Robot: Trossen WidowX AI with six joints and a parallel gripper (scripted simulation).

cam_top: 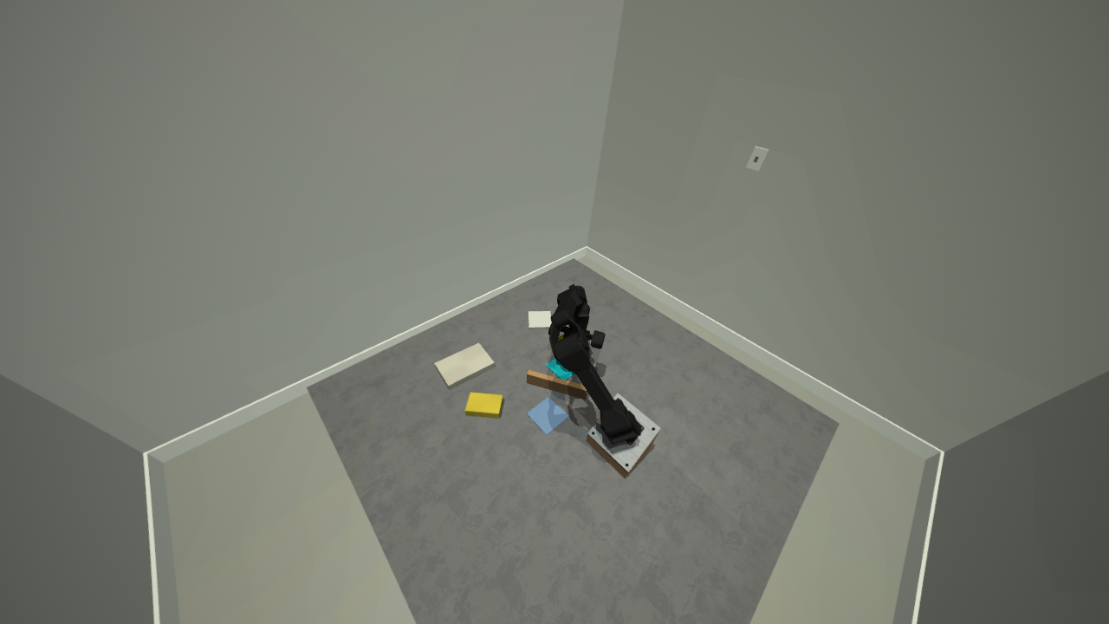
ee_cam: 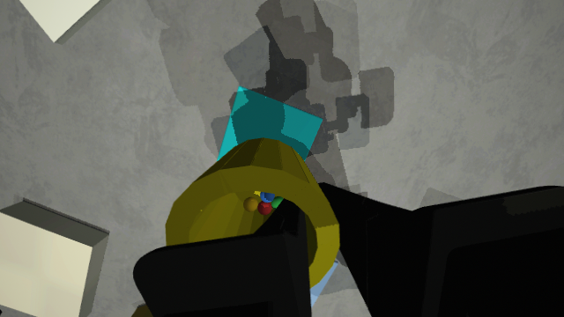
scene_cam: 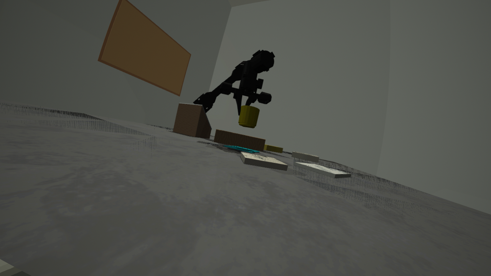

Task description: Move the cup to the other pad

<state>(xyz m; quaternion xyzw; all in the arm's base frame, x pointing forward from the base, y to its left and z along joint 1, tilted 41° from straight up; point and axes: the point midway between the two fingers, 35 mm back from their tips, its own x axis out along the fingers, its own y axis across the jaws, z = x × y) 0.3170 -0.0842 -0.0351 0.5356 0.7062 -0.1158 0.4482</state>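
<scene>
My gripper tip is 130 mm above the cyan pad, 30 mm short of it and 10 mm to the right of it. Also, from my gripper tip: yellow cup: 20 mm ahead, 10 mm to the left; wooden bar: 100 mm to the left, 100 mm below, 30 mm behind; light blue pad: 190 mm to the left, 130 mm below, 80 mm behind.
</scene>
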